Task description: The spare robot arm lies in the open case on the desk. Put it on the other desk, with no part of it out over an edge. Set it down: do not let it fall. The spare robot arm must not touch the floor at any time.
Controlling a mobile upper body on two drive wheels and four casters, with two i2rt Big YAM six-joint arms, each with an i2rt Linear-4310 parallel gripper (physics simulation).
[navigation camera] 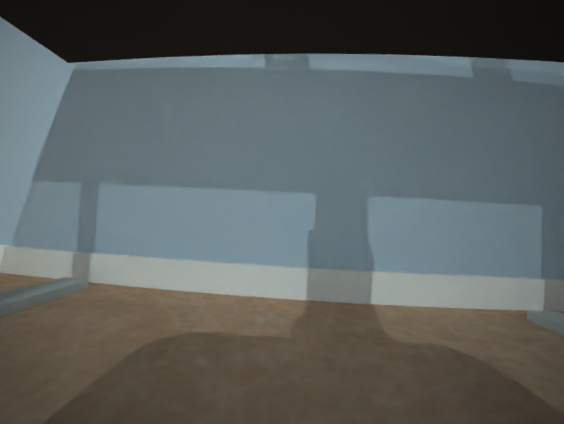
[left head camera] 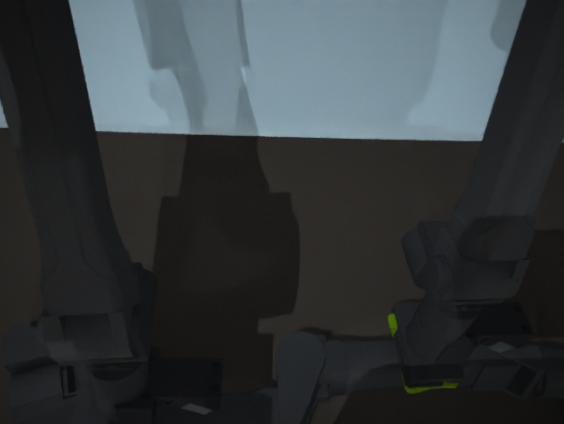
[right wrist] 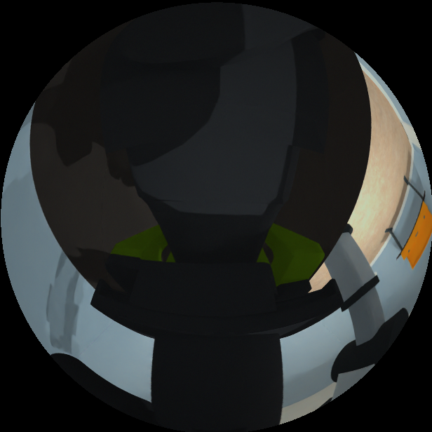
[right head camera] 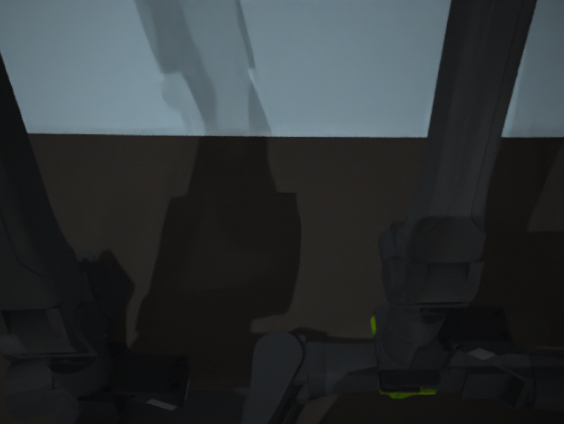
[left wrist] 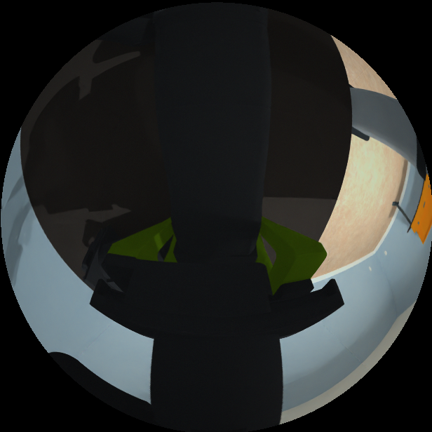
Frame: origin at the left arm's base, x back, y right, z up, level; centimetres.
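Where they show: left gripper, fingertip midpoint: (right head camera: 112, 420); right gripper, fingertip midpoint: (left head camera: 406, 371) (right head camera: 394, 375).
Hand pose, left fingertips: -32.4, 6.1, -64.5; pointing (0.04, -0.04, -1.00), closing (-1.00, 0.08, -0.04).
Observation:
After its pixels a point has its place, as x, y, z.
The spare robot arm (left head camera: 350, 362) (right head camera: 340, 365) (left wrist: 215, 125) (right wrist: 215, 185) is dark grey and lies level across the bottom of both head views. My left gripper (left wrist: 216, 217) is shut on it at the left, its green fingers on either side; in the head views its fingertips are hidden. My right gripper (left head camera: 415, 356) @(-36.8, 42.9, -64.3) (right head camera: 395, 360) @(-36.8, 42.9, -64.3) (right wrist: 216, 217) is shut on it farther right. The spare arm is over a dark brown desk top (left head camera: 350, 200) @(-71.2, 42.4, -69.0) (right head camera: 350, 200) @(-71.2, 41.1, -69.0) (left wrist: 100, 165) (right wrist: 120, 200). Whether it touches the top, I cannot tell. The open case does not show.
A pale blue wall (left head camera: 325, 65) @(-91.6, 38.5, -54.4) (right head camera: 340, 65) @(-91.5, 40.0, -54.8) (navigation camera: 200, 220) @(-92.8, -3.1, -120.2) stands beyond the desk's far edge. The navigation camera shows the desk's dark underside (navigation camera: 300, 25) @(-79.6, 23.7, -71.5) and grey floor bars at left (navigation camera: 45, 295) @(-77.4, -33.4, -139.3) and right (navigation camera: 550, 320) @(-77.6, 83.2, -138.7). An orange panel (left wrist: 422, 215) (right wrist: 417, 242) shows far right.

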